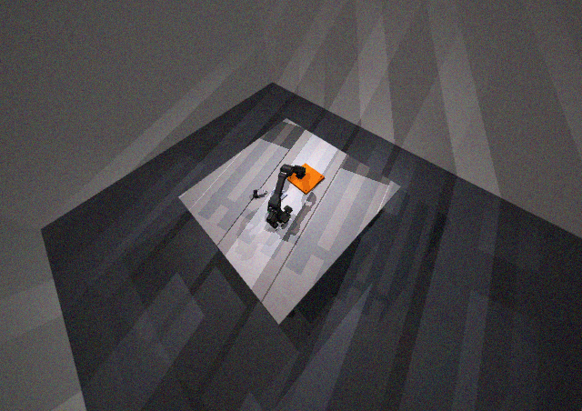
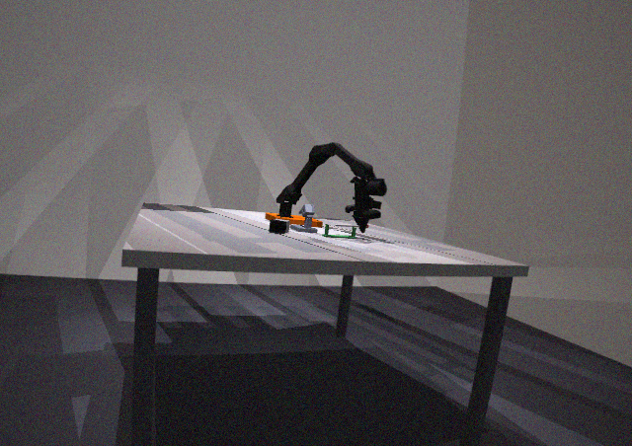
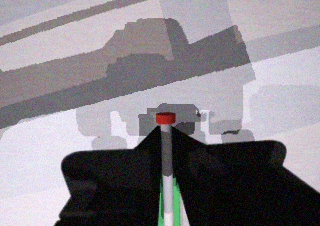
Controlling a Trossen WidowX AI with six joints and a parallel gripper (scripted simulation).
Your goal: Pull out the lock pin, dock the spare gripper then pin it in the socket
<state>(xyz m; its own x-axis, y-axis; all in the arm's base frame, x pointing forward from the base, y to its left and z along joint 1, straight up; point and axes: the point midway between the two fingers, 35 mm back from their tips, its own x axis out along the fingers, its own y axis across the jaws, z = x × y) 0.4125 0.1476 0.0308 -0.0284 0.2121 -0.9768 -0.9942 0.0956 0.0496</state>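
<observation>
My gripper tip is now 1 cm past the green cradle and 10 cm to the left of it. Round my gripper tip: grey mount socket: 14 cm behind, 19 cm to the right, 3 cm above; spare gripper: 9 cm behind, 33 cm to the right.
</observation>
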